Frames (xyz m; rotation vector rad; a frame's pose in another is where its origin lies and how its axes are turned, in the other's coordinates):
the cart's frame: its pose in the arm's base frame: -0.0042 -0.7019 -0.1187 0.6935 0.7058 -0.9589
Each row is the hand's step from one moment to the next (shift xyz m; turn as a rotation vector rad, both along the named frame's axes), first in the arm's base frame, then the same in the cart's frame.
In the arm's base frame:
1: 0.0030 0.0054 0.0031 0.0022 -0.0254 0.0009
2: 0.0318 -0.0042 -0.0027 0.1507 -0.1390 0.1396
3: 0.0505 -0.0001 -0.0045 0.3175 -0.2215 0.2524
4: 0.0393 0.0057 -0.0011 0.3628 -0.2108 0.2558
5: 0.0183 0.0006 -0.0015 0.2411 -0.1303 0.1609
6: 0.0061 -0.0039 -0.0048 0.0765 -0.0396 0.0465
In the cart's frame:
1: -0.0038 0.0055 -0.0018 0.0122 -0.0081 0.0209
2: 0.0167 0.0261 0.0087 0.0160 0.1069 0.2232
3: 0.0236 0.0440 0.0085 0.0327 0.2455 0.3902
4: 0.0137 0.0371 0.0035 0.0429 0.2909 0.3937
5: 0.0081 0.0162 0.0027 0.0310 0.1954 0.2487
6: 0.0080 0.0029 0.0016 0.0126 0.0618 0.0749

